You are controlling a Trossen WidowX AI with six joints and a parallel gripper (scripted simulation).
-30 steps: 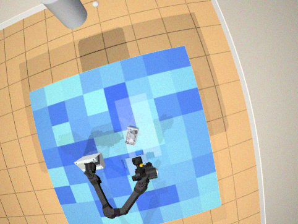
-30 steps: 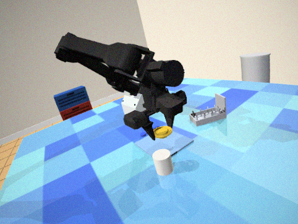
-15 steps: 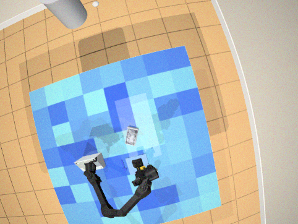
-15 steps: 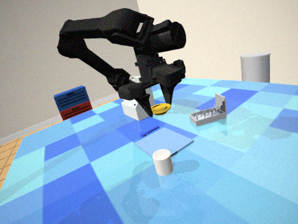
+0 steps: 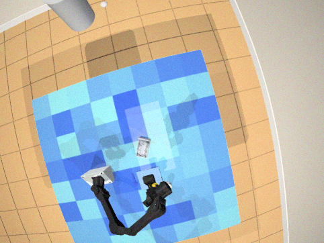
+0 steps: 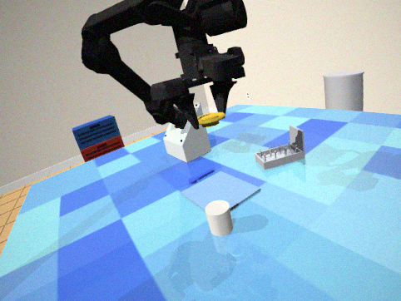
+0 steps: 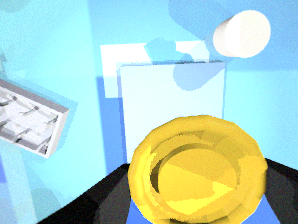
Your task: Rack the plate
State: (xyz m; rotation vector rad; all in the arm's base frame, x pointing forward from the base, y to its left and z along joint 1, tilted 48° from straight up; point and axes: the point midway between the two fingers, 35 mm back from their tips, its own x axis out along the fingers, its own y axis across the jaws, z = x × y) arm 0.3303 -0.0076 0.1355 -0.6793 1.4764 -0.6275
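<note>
My gripper tip is now 220 mm to the right of the grey dish rack, 150 mm above it and 20 mm past it. The rest, counted from my gripper tip: pale blue mat: 170 mm below, 30 mm behind; white cylinder: 150 mm below, 70 mm to the right, 70 mm ahead; yellow plate: 10 mm above.
</note>
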